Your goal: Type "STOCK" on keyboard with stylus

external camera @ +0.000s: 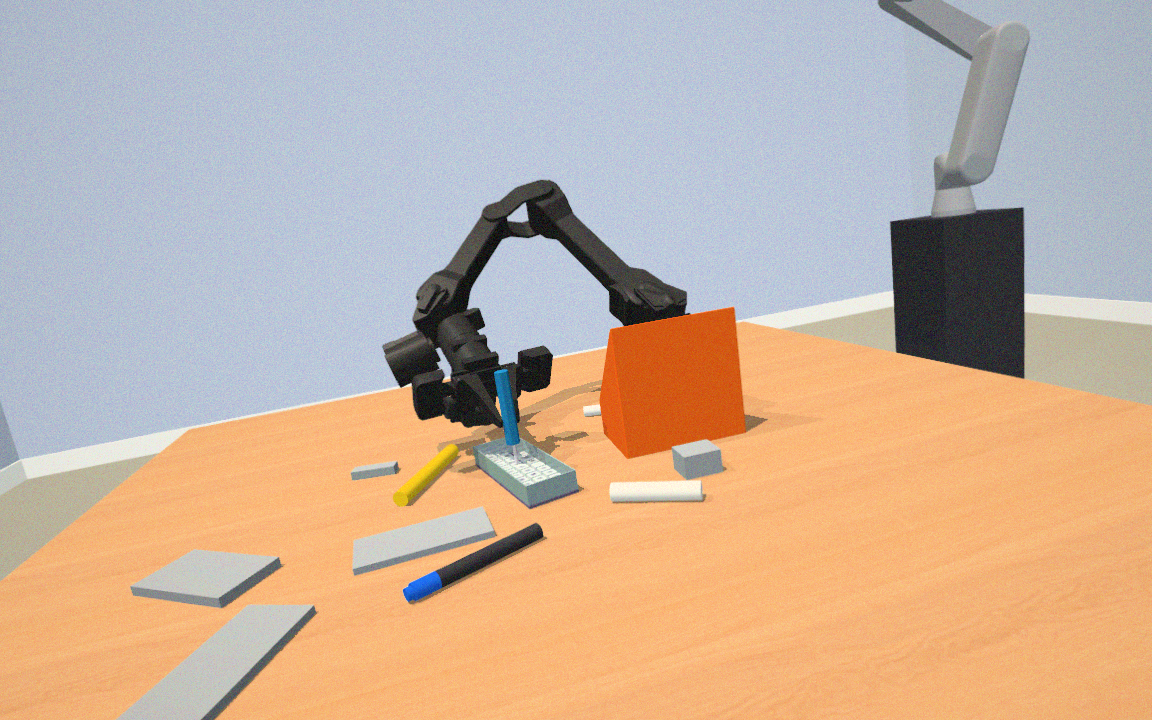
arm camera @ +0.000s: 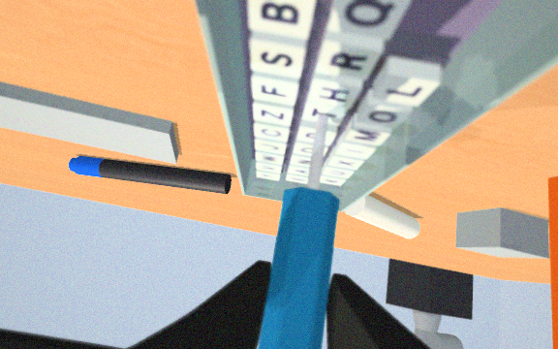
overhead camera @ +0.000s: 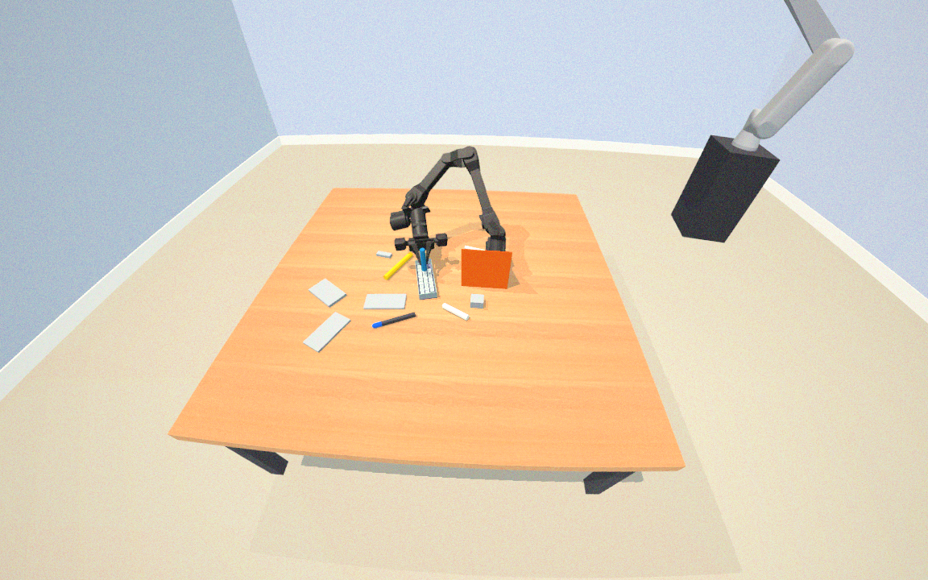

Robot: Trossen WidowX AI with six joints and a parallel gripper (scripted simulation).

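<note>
Now: the yellow cylinder 12 cm ahead of my gripper tip, 6 cm below it and 4 cm to the right of it. From my gripper tip the other things lie so: thin grey tip: 5 cm below; then blue stylus: 1 cm below; then white cylinder: 14 cm to the left, 14 cm behind, 6 cm below.
</note>
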